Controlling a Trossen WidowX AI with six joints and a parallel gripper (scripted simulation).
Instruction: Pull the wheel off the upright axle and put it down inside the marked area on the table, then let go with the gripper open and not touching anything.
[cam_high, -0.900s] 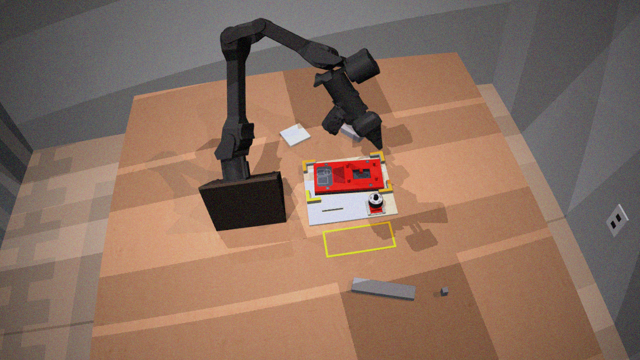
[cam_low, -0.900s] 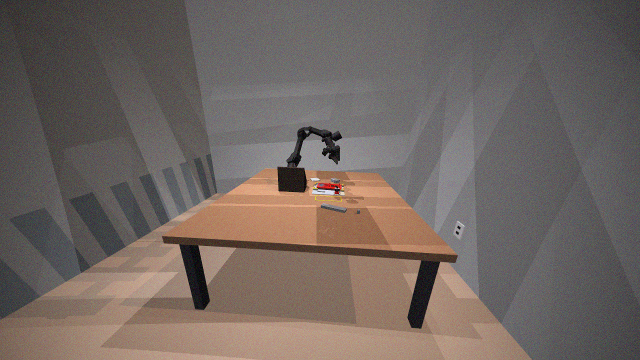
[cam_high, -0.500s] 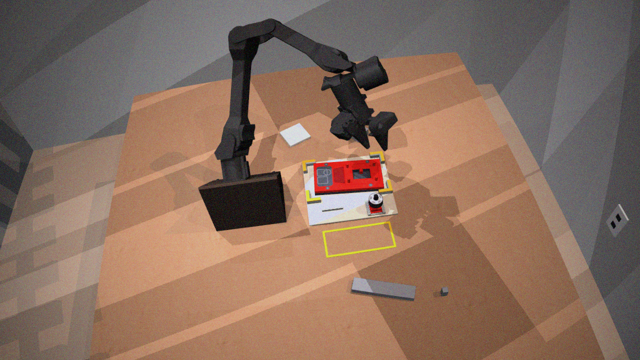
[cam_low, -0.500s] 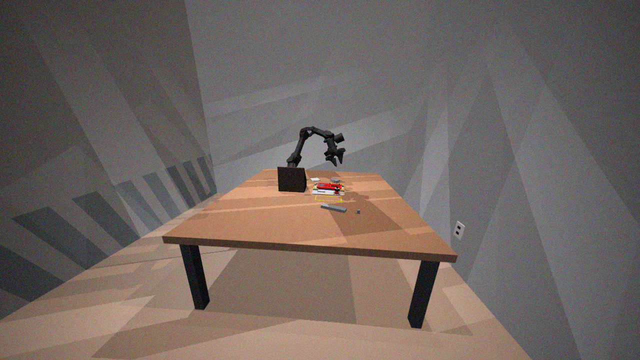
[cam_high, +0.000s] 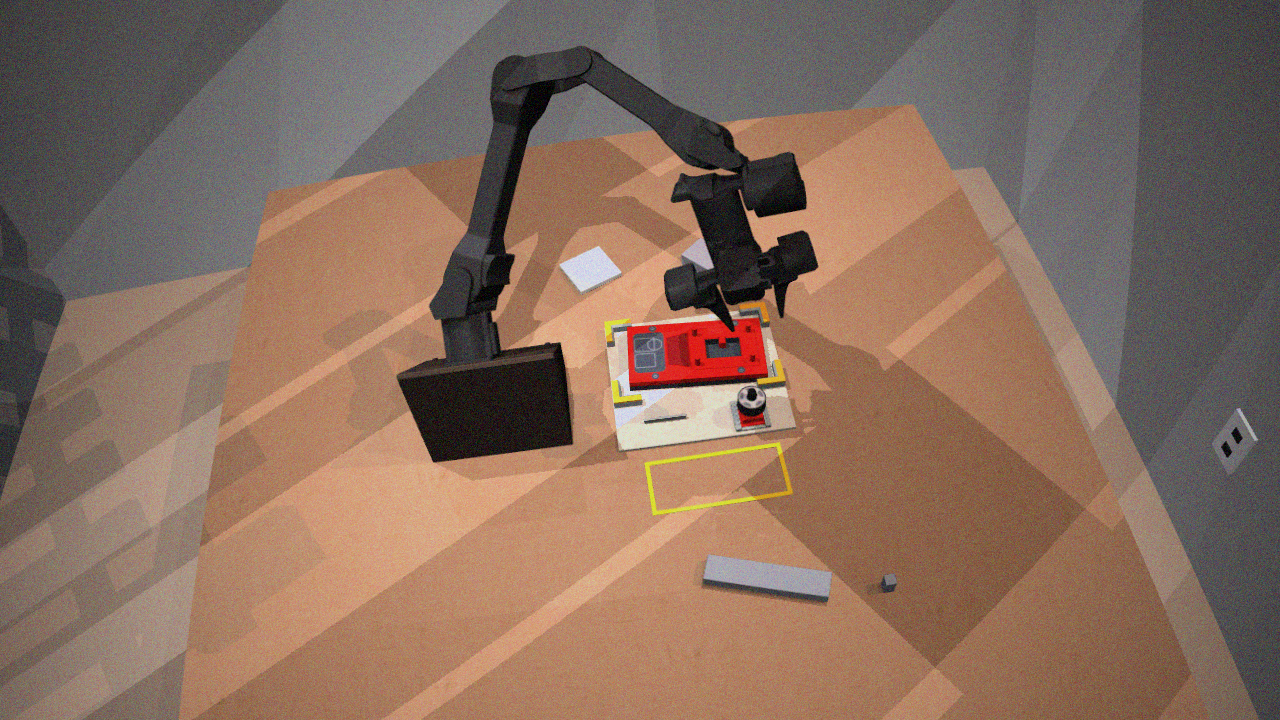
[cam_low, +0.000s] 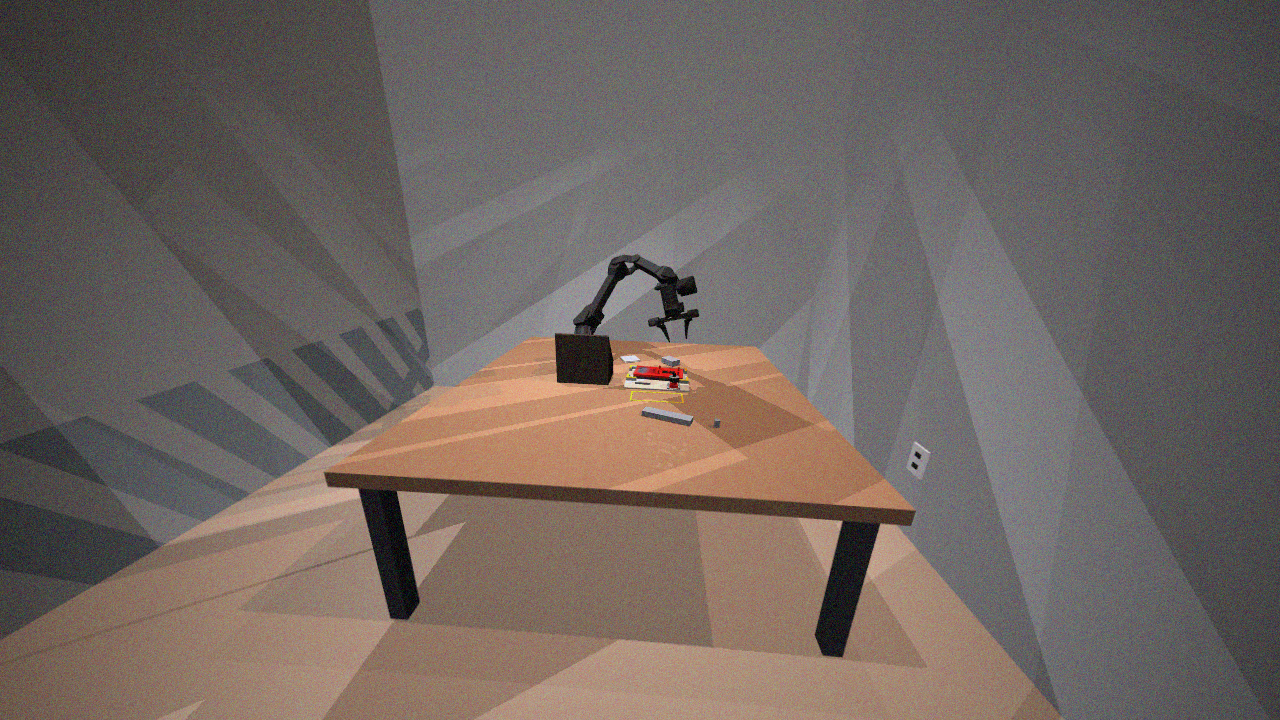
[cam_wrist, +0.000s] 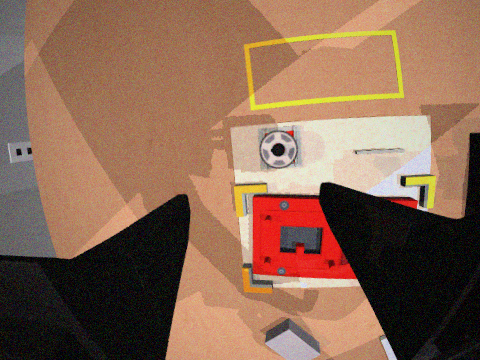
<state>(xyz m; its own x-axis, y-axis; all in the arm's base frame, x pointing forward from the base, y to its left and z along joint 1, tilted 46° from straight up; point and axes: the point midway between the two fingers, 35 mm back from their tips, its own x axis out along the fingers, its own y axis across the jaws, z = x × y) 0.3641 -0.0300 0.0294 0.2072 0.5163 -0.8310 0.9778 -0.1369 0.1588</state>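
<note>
Now: the wheel 15 cm below my gripper tip, 1 cm to the right of it and 1 cm behind it. The rest, counted from my gripper tip: grey block (29 cm to the left, 17 cm below, 3 cm behind); then long grey bar (27 cm to the right, 18 cm below, 2 cm behind); then dark upright axle (15 cm below, 1 cm to the right).
</note>
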